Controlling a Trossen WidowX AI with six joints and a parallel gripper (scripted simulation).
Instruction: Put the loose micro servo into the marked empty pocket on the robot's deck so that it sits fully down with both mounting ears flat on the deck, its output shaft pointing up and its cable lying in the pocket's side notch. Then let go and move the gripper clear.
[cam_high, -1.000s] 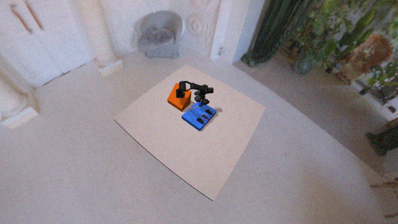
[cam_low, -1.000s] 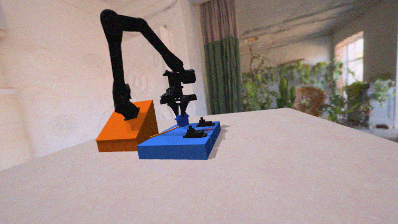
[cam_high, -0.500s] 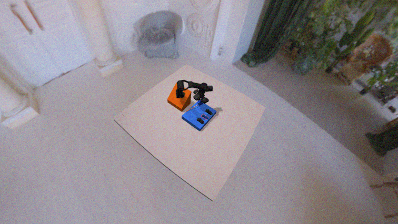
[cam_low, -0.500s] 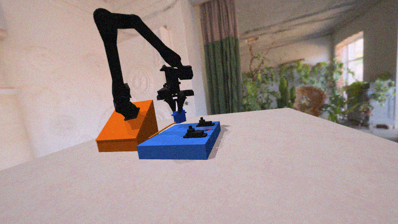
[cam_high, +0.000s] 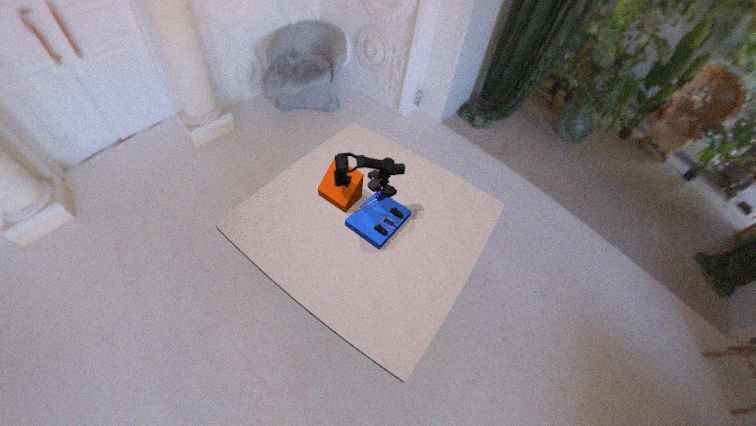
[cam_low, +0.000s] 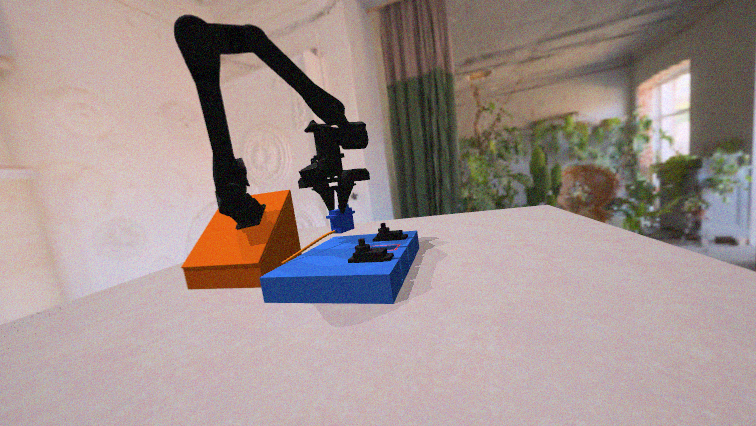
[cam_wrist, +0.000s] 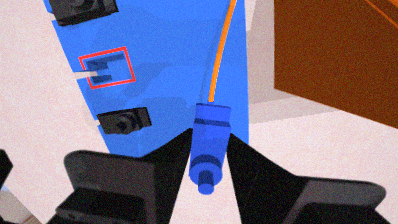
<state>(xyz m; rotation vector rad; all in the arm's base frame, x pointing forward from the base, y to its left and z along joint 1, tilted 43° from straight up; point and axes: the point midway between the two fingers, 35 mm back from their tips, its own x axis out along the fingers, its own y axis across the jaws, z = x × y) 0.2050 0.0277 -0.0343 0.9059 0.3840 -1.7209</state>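
Right now my gripper tip is 10 mm short of the blue deck, 80 mm to the left of it and 100 mm above it.
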